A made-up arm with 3 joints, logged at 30 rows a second.
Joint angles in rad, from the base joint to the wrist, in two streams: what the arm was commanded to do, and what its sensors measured. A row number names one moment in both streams.
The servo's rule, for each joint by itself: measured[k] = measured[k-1] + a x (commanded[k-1-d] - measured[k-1]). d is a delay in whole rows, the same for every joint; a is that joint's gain. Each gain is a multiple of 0.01, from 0.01 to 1. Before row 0 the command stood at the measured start. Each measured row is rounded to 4 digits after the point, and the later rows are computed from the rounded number. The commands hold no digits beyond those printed.
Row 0, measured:
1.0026, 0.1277, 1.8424
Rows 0 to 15, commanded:
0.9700, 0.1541, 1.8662
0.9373, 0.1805, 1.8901
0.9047, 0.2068, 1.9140
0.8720, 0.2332, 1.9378
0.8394, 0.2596, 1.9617
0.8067, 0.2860, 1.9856
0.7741, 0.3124, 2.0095
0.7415, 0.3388, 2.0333
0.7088, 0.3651, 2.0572
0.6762, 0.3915, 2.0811
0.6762, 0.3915, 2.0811
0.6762, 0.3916, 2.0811
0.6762, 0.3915, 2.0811
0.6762, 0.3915, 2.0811
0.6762, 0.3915, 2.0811
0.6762, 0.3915, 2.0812
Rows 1 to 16, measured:
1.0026, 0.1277, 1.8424
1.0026, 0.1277, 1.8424
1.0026, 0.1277, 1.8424
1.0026, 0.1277, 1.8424
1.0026, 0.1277, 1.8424
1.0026, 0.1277, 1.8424
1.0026, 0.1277, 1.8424
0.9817, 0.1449, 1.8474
0.9533, 0.1680, 1.8564
0.9222, 0.1932, 1.8685
0.8901, 0.2192, 1.8831
0.8577, 0.2455, 1.8996
0.8251, 0.2718, 1.9177
0.7925, 0.2982, 1.9370
0.7599, 0.3246, 1.9572
0.7272, 0.3509, 1.9782
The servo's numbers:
d 7
a 0.64 0.65 0.21

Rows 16 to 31, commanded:
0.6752, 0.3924, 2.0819
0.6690, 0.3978, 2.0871
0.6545, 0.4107, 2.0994
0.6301, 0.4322, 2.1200
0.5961, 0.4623, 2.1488
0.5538, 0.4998, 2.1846
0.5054, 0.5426, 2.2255
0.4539, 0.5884, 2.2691
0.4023, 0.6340, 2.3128
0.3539, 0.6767, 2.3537
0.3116, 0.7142, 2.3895
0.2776, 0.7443, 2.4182
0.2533, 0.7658, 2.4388
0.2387, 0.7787, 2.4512
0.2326, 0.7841, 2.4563
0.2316, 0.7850, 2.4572
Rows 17 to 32, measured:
0.6946, 0.3773, 1.9998
0.6828, 0.3865, 2.0169
0.6786, 0.3898, 2.0304
0.6771, 0.3909, 2.0410
0.6765, 0.3913, 2.0494
0.6763, 0.3914, 2.0561
0.6762, 0.3915, 2.0614
0.6756, 0.3921, 2.0657
0.6714, 0.3958, 2.0702
0.6606, 0.4055, 2.0763
0.6411, 0.4229, 2.0855
0.6123, 0.4485, 2.0988
0.5749, 0.4818, 2.1168
0.5304, 0.5213, 2.1396
0.4814, 0.5649, 2.1668
0.4308, 0.6098, 2.1975

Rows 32 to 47, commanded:
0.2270, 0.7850, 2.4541
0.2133, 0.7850, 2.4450
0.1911, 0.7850, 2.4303
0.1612, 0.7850, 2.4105
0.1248, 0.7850, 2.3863
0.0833, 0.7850, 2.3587
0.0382, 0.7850, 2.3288
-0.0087, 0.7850, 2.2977
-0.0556, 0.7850, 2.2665
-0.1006, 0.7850, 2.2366
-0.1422, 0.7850, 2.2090
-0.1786, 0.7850, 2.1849
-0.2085, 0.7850, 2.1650
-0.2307, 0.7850, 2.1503
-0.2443, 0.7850, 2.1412
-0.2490, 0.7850, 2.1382
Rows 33 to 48, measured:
0.3816, 0.6533, 2.2303
0.3368, 0.6929, 2.2637
0.2989, 0.7263, 2.2961
0.2697, 0.7520, 2.3261
0.2499, 0.7694, 2.3524
0.2388, 0.7790, 2.3742
0.2342, 0.7829, 2.3916
0.2296, 0.7843, 2.4047
0.2192, 0.7848, 2.4132
0.2012, 0.7849, 2.4168
0.1756, 0.7850, 2.4155
0.1431, 0.7850, 2.4094
0.1048, 0.7850, 2.3988
0.0622, 0.7850, 2.3841
0.0168, 0.7850, 2.3660
-0.0295, 0.7850, 2.3451

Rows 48 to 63, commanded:
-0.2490, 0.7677, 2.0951
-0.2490, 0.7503, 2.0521
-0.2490, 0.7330, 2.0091
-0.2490, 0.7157, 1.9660
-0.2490, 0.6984, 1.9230
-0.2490, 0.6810, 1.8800
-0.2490, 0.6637, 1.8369
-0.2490, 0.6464, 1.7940
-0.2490, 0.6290, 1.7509
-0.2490, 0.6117, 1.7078
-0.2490, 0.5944, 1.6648
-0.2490, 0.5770, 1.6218
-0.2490, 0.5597, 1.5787
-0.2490, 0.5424, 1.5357
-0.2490, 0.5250, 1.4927
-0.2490, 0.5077, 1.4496
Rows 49 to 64, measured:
-0.0750, 0.7850, 2.3223
-0.1180, 0.7850, 2.2985
-0.1568, 0.7850, 2.2746
-0.1899, 0.7850, 2.2516
-0.2160, 0.7850, 2.2303
-0.2341, 0.7850, 2.2116
-0.2436, 0.7850, 2.1962
-0.2471, 0.7738, 2.1750
-0.2483, 0.7585, 2.1492
-0.2487, 0.7419, 2.1198
-0.2489, 0.7249, 2.0875
-0.2490, 0.7077, 2.0530
-0.2490, 0.6903, 2.0167
-0.2490, 0.6730, 1.9789
-0.2490, 0.6557, 1.9401
-0.2490, 0.6383, 1.9004

